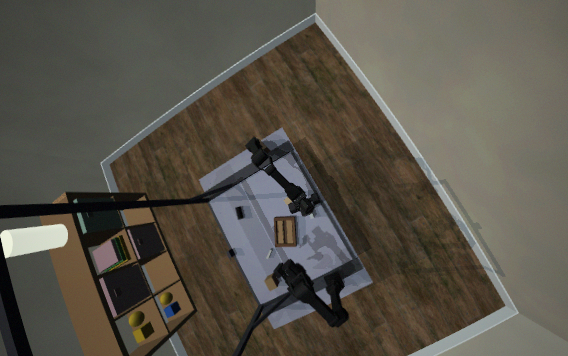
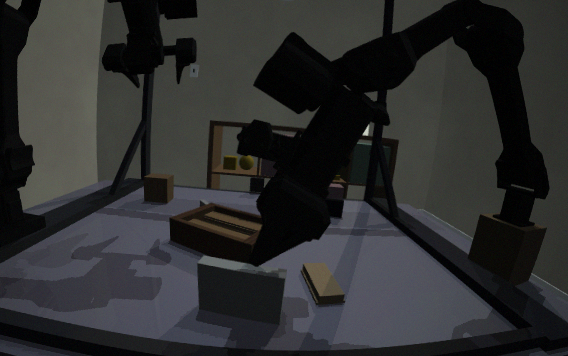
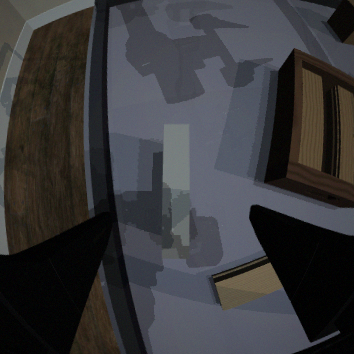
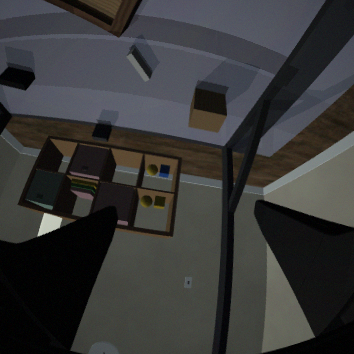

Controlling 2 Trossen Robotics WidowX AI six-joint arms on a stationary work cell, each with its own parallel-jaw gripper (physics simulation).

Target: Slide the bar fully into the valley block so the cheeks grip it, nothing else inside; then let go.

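Frame: origin at the left arm's base, x ahead, y right, z down, level; millimetres.
Where they show: left gripper, between the fingertips: [image 2: 259, 247] [image 3: 181, 215]; right gripper, between the fingertips: [image 1: 281, 281] [image 2: 158, 84] [image 4: 185, 210]; left arm's base, origin of its link: [image 2: 513, 220]; right arm's base, origin of its link: [image 1: 334, 282] [image 2: 5, 221].
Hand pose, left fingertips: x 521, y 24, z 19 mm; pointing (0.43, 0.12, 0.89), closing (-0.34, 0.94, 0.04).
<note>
Things, the pixels of their top centre, and the offset from my left fingertips.
- brown block, centre of its top: [image 3: 338, 119] [image 2: 227, 220] [image 1: 284, 232] dx +19, dy +227, dz +53 mm
- pale grey flat bar, centre of its top: [image 3: 175, 188] [image 2: 241, 266] dx +20, dy +3, dz +29 mm
- smaller pale bar, centre of its top: [image 4: 138, 67] [image 1: 269, 254] dx +61, dy +420, dz +78 mm
- tan two-layer piece, centre of its top: [image 3: 257, 282] [image 2: 322, 277] dx -121, dy +48, dz +87 mm
- tan cube, centre of its top: [image 4: 206, 121] [image 2: 159, 175] [image 1: 270, 284] dx +210, dy +525, dz +28 mm
The brown block [image 1: 276, 232] [image 2: 210, 240] [image 3: 282, 125] has two pale wooden cheeks with a dark slot between them; no bar shows standing in that slot. A pale grey flat bar [image 2: 240, 290] [image 3: 176, 155] stands on its long edge on the table, apart from the block. A smaller pale bar [image 1: 270, 253] [image 4: 140, 63] lies on the block's other side; which one the task means I cannot tell. My left gripper [image 2: 256, 261] [image 3: 181, 215] is open, its fingers above and either side of the grey bar. My right gripper [image 2: 158, 84] [image 4: 185, 210] is open and empty, high over the table.
A tan two-layer piece [image 2: 322, 282] [image 3: 245, 287] lies near the grey bar. A tan cube [image 1: 270, 282] [image 2: 158, 188] [image 4: 207, 115] stands under the right arm's side. Dark small blocks [image 1: 239, 212] [image 1: 231, 253] sit toward the shelf unit [image 1: 65, 250] [image 2: 215, 150]. Black frame posts rise around the table.
</note>
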